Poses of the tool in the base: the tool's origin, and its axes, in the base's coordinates. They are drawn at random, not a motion.
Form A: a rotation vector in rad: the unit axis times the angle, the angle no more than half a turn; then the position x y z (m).
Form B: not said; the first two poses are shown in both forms.
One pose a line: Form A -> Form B
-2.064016, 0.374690, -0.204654, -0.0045, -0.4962, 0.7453 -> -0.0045, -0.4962, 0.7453, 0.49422, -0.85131, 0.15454, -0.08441
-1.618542, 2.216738, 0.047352, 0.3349, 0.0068, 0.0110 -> 0.3349, 0.0068, 0.0110, 0.19693, -0.57806, 0.79170, 0.01691
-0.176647, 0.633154, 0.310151, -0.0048, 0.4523, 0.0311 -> -0.0048, 0.4523, 0.0311, 0.93469, -0.08639, 0.30965, 0.15168
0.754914, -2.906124, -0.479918, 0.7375, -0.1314, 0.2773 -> 0.7375, -0.1314, 0.2773, 0.05043, 0.24796, -0.95453, -0.15763
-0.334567, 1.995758, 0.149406, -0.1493, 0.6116, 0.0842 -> -0.1493, 0.6116, 0.0842, 0.52800, -0.14003, 0.83529, 0.06253
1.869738, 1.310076, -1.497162, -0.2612, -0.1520, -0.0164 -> -0.2612, -0.1520, -0.0164, 0.20427, 0.67041, 0.46974, -0.53682
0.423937, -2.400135, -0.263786, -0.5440, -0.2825, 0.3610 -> -0.5440, -0.2825, 0.3610, 0.33823, 0.16274, -0.92134, -0.10126
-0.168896, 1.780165, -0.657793, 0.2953, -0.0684, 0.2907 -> 0.2953, -0.0684, 0.2907, 0.57952, -0.07224, 0.76143, -0.28136
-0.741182, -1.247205, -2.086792, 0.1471, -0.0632, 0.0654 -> 0.1471, -0.0632, 0.0654, 0.29553, -0.27860, -0.46880, -0.78439
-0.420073, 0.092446, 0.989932, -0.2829, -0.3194, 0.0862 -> -0.2829, -0.3194, 0.0862, 0.85788, -0.19999, 0.04401, 0.47129
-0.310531, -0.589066, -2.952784, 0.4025, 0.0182, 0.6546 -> 0.4025, 0.0182, 0.6546, 0.05730, -0.10242, -0.19429, -0.97390
